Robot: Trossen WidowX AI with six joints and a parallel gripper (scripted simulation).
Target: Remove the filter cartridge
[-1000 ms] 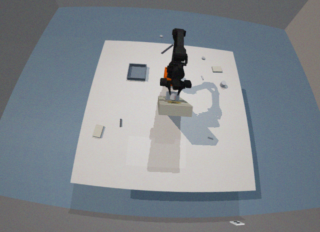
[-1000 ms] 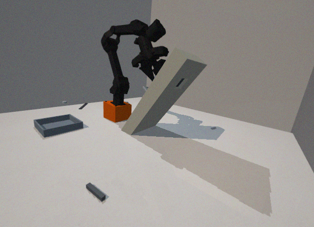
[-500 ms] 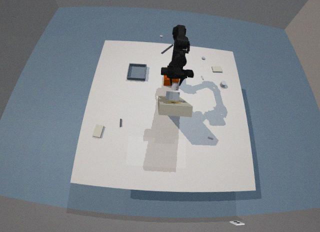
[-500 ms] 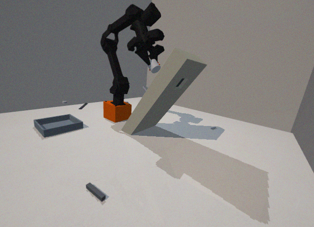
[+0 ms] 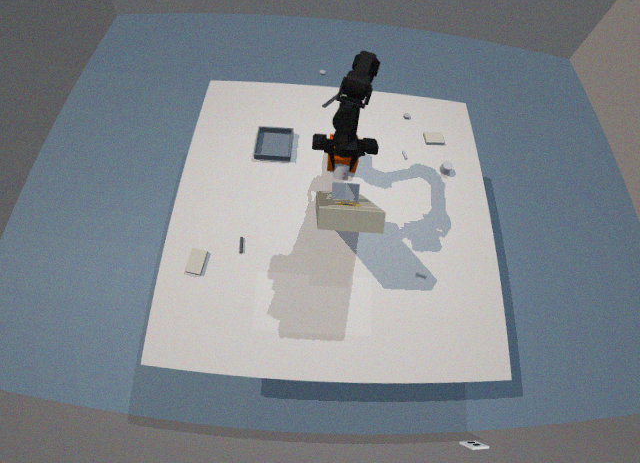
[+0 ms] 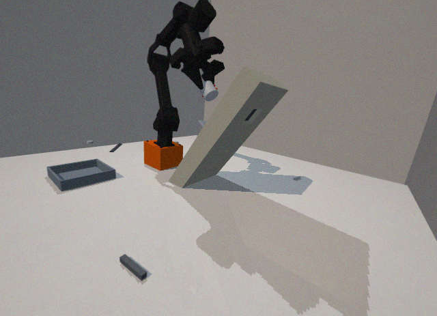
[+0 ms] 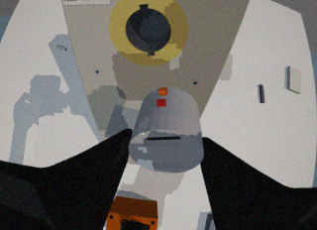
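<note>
Now: gripper tip 280 mm past the tray, 290 mm to the left of it and 300 mm above it. The rest, counted from my gripper tip: round filter cartridge right at my gripper tip.
</note>
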